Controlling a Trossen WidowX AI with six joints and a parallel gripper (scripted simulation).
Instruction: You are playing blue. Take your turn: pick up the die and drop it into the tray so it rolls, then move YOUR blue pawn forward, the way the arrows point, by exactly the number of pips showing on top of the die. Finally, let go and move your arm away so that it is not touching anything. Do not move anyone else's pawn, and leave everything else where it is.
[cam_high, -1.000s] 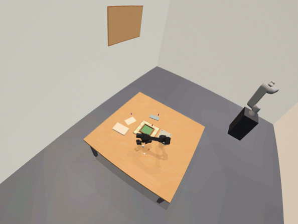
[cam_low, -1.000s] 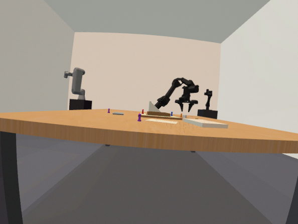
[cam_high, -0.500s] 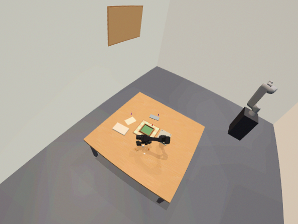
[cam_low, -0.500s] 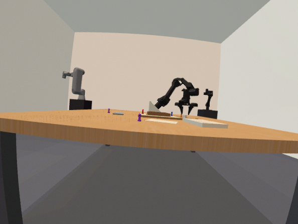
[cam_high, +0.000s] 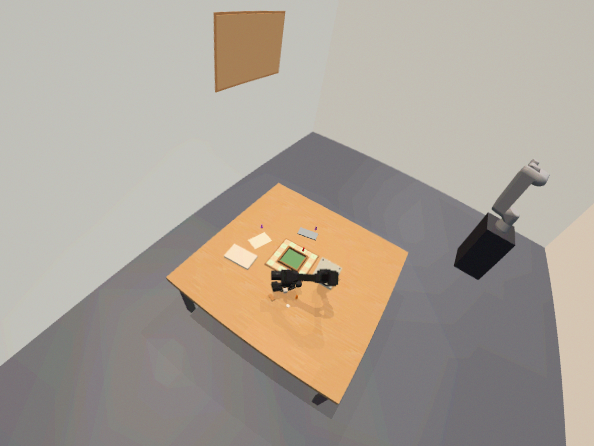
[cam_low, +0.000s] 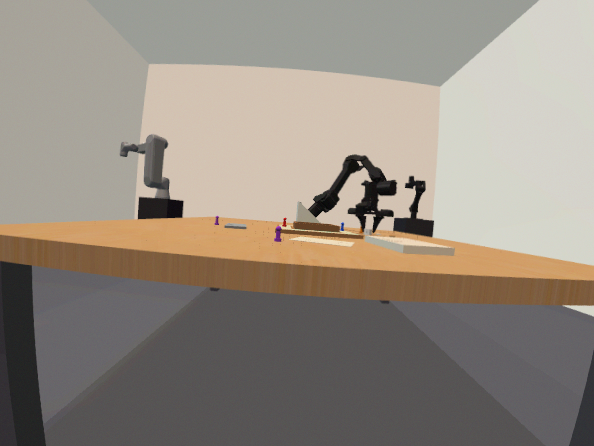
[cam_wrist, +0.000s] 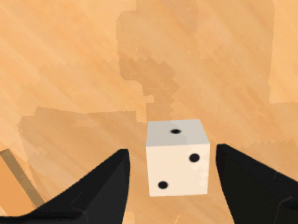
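My gripper tip is now 70 mm short of the blue pawn, 130 mm to the left of it and 20 mm below it. Round my gripper tip: green tray 100 mm ahead, 240 mm to the right; white die right at my gripper tip; orange pawn 90 mm behind, 10 mm to the right, 10 mm above.
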